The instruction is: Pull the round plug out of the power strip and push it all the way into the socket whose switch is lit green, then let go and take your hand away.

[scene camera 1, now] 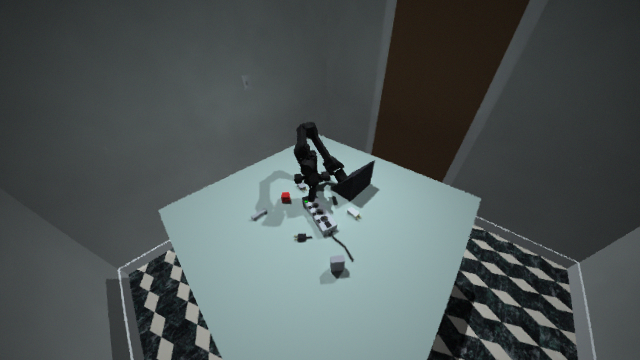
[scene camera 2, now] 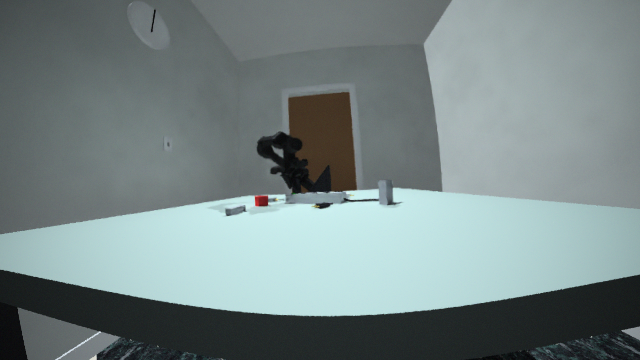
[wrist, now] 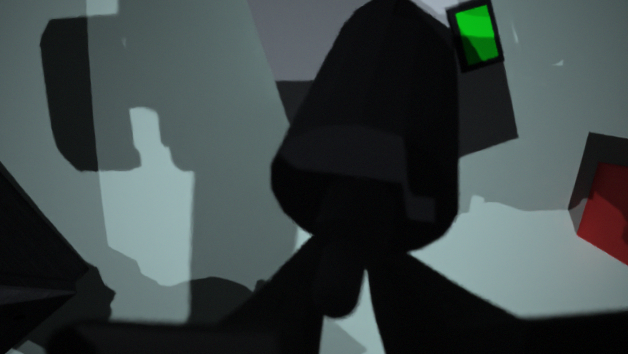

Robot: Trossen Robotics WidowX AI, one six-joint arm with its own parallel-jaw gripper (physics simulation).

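Places are measured from the arm's base along level axes (x ahead, y left, z up), in millimetres.
Pixels of known places: gripper, between the fingertips: [scene camera 2: 291, 189] [wrist: 345, 249]; arm's base, origin of its link: [scene camera 1: 343, 180] [scene camera 2: 312, 187].
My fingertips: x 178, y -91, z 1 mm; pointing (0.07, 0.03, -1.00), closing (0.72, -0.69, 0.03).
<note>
For each thing: its top centre in the pictures, then the offset to it from my fingertips. "spot": a spot on its surface instead.
- light grey power strip, centre of its top: [scene camera 2: 314, 192] [scene camera 1: 318, 209] dz -15, dx +86, dy +107 mm
- dark rounded plug, centre of its top: [wrist: 442, 111] [scene camera 2: 296, 178] [scene camera 1: 311, 189] dz +46, dx +39, dy +27 mm
- red cube, centre of its top: [scene camera 2: 261, 195] [scene camera 1: 285, 194] dz -17, dx +107, dy -111 mm
- white plug, centre of its top: [scene camera 1: 354, 212] dz -35, dx -25, dy +255 mm
- loose black plug, centre of its top: [scene camera 1: 299, 236] dz -44, dx +244, dy +123 mm
- grey bar, centre of its top: [scene camera 2: 235, 206] [scene camera 1: 259, 212] dz -37, dx +271, dy -138 mm
- grey block, centre of its top: [scene camera 2: 385, 180] [scene camera 1: 337, 258] dz +19, dx +257, dy +335 mm
- strip's cord, a spot on its surface: [scene camera 1: 344, 247] spot: dz -51, dx +164, dy +313 mm
The light grey power strip [scene camera 1: 327, 230] [scene camera 2: 315, 198] [wrist: 300, 40] lies on the table. Its green-lit switch [scene camera 1: 306, 202] [wrist: 477, 35] is at the end near the arm. A dark rounded plug [wrist: 370, 110] stands over that end, right beside the green switch in the wrist view. How deep it sits in a socket is hidden. My gripper [scene camera 1: 311, 198] [scene camera 2: 296, 190] [wrist: 345, 249] is shut, low over this end of the strip. Its fingers converge at the plug's cord end, narrower than the plug body. The tips merge with the dark plug, so contact is unclear.
A red cube [scene camera 1: 285, 197] [scene camera 2: 261, 200] [wrist: 605, 210] is near the strip's lit end. A dark upright panel [scene camera 1: 356, 182], white plug [scene camera 1: 354, 213], loose black plug [scene camera 1: 300, 238], grey bar [scene camera 1: 259, 215], grey block [scene camera 1: 337, 263] and the strip's cord [scene camera 1: 343, 247] surround the strip.
</note>
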